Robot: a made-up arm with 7 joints.
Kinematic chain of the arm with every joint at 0, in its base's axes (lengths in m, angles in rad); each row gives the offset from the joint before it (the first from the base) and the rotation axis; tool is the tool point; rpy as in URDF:
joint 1: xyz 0 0 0.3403 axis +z
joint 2: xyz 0 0 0 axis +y
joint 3: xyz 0 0 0.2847 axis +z
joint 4: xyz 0.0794 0 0 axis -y
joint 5: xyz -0.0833 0 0.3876 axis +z
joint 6: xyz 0 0 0 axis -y
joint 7: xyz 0.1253 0 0 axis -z
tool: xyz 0 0 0 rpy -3.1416 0 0
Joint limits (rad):
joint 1: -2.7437..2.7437
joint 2: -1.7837..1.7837
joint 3: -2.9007..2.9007
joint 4: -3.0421..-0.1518
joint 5: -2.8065..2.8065
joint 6: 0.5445..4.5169
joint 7: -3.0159..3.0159
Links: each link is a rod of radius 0.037 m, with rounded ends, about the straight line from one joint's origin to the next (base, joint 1, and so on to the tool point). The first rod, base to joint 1, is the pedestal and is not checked.
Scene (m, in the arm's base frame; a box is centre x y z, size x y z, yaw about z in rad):
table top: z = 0
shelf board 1: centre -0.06 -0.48 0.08 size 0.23 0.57 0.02 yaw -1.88
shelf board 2: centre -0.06 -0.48 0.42 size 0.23 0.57 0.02 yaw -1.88
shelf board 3: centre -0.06 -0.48 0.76 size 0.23 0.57 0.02 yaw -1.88
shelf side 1: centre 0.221 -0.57 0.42 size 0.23 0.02 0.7 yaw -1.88
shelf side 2: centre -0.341 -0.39 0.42 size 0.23 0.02 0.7 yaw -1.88
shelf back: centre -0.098 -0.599 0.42 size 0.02 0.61 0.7 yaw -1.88
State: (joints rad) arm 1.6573 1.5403 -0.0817 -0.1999 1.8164 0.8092 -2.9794
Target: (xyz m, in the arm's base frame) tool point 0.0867 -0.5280 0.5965
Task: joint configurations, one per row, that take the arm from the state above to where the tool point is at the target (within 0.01 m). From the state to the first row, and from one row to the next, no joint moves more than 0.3 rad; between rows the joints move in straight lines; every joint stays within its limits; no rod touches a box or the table.
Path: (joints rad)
1: 1.5552 1.5225 -0.3491 -0.4454 1.7393 0.7798 -2.9794
2: 1.4530 1.5048 -0.6165 -0.6910 1.6622 0.7504 -2.9794
3: 1.3509 1.4870 -0.8838 -0.9365 1.5851 0.7210 -2.9794
4: 1.2487 1.4693 -1.1512 -1.1820 1.5080 0.6916 -2.9794
5: 1.1466 1.4515 -1.4186 -1.4276 1.4308 0.6621 -2.9794
6: 1.0444 1.4337 -1.6860 -1.6731 1.3537 0.6327 -2.9794
7: 0.9423 1.4160 -1.9534 -1.9187 1.2766 0.6033 -2.9794
8: 0.8402 1.3982 -2.2208 -2.1642 1.1995 0.5739 -2.9794
9: 0.7380 1.3804 -2.4881 -2.4097 1.1224 0.5445 -2.9794
10: 0.5321 1.1712 -2.3321 -2.2335 1.2067 0.6151 -2.9794
11: 0.3261 0.9620 -2.1761 -2.0573 1.2909 0.6856 -2.9794
12: 0.1202 0.7528 -2.0201 -1.8811 1.3752 0.7562 -2.9794

